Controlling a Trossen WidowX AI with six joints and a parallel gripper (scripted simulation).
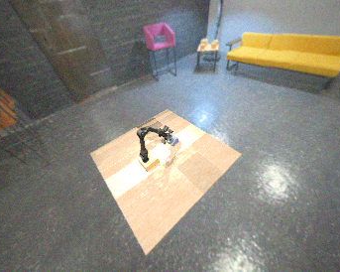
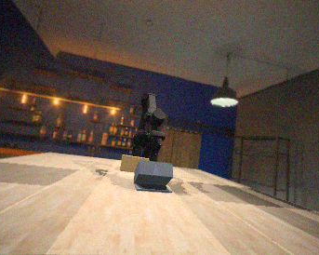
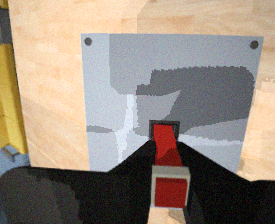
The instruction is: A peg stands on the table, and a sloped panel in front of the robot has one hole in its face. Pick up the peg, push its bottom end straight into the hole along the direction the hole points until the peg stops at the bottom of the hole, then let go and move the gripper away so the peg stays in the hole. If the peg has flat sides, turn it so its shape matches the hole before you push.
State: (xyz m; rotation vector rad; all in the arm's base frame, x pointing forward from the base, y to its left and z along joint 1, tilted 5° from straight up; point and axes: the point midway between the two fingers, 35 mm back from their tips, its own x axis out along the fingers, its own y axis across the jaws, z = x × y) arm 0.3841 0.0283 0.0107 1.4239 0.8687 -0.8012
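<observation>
The grey sloped panel is 40 mm below my gripper tip and 20 mm ahead of it. Round my gripper tip: red square peg 10 mm behind, 10 mm above.
</observation>
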